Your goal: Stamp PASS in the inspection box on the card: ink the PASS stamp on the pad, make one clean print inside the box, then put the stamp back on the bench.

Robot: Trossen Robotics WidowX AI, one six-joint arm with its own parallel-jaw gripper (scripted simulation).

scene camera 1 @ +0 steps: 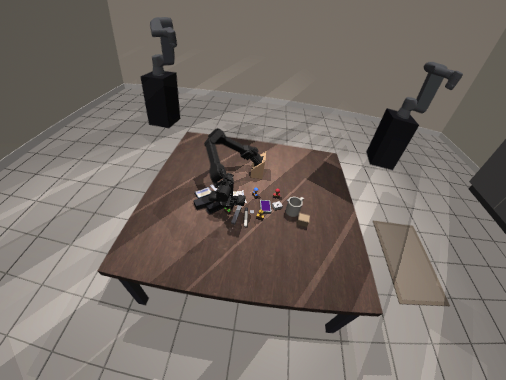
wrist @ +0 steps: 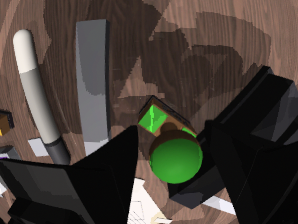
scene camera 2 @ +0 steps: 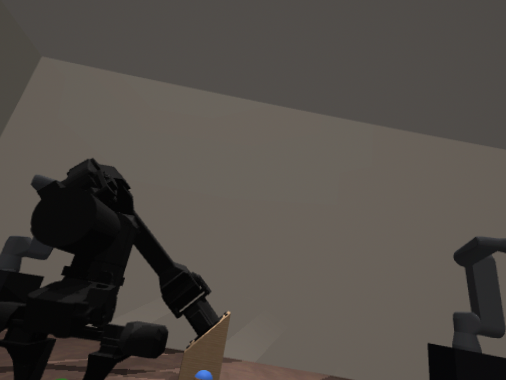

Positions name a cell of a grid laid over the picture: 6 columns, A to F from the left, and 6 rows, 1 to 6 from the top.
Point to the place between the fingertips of the gripper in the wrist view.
At D4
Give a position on a PASS stamp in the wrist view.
D5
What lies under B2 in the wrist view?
A grey bar.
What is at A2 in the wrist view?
A white pen.
